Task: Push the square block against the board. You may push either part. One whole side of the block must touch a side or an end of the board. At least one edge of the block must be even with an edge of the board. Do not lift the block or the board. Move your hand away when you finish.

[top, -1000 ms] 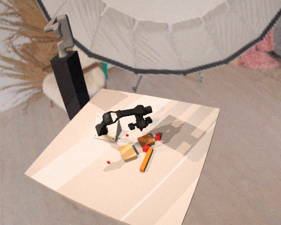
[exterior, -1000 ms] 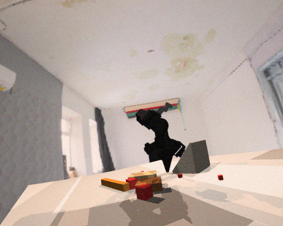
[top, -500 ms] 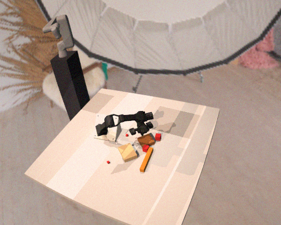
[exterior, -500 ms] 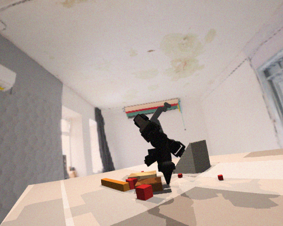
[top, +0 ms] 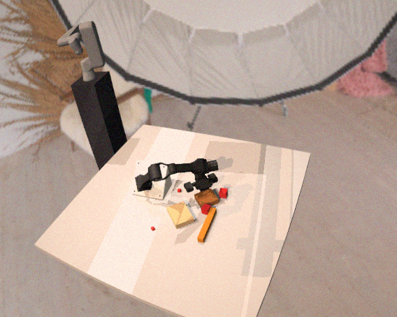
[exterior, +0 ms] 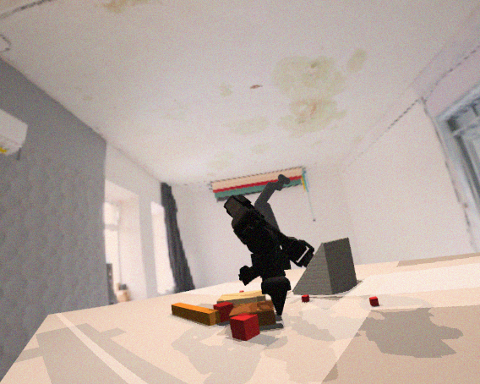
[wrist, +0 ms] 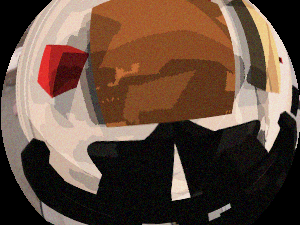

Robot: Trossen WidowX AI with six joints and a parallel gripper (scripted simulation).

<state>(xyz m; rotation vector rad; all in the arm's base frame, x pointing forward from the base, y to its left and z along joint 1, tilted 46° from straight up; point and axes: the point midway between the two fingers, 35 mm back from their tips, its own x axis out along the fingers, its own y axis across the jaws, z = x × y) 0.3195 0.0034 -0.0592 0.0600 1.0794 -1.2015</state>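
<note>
My gripper tip is 70 mm past the cream flat block, 190 mm to the left of it and 10 mm below it. The rest, counted from my gripper tip: long board: 100 mm ahead, 230 mm to the right, 10 mm above; then flat orange square block: 40 mm ahead, 50 mm to the right, 10 mm above.
</note>
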